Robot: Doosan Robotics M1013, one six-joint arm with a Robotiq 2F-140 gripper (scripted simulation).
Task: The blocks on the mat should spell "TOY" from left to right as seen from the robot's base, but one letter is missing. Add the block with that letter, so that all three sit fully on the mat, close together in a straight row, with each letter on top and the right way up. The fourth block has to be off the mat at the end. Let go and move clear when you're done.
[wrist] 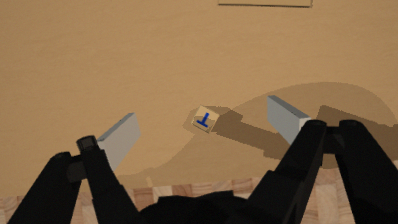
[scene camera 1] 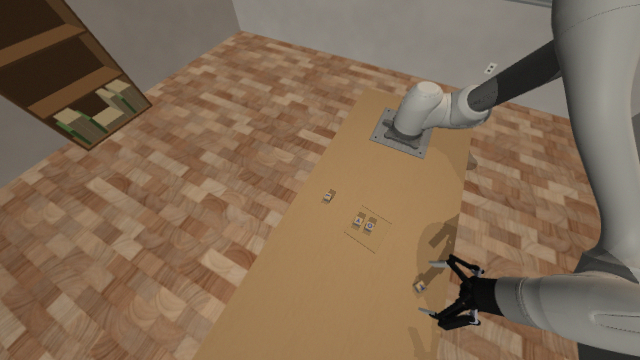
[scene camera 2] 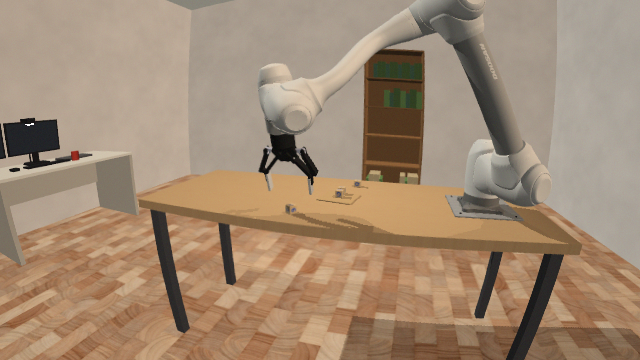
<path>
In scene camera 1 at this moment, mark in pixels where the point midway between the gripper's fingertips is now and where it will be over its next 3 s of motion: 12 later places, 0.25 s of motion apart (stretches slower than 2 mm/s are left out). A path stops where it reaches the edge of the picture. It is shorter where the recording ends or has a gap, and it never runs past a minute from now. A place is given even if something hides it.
My gripper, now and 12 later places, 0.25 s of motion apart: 427, 286; 421, 279; 401, 257; 384, 235; 377, 225; 374, 222; 370, 220; 365, 218; 363, 216; 363, 216; 362, 216; 362, 216; 362, 215
</path>
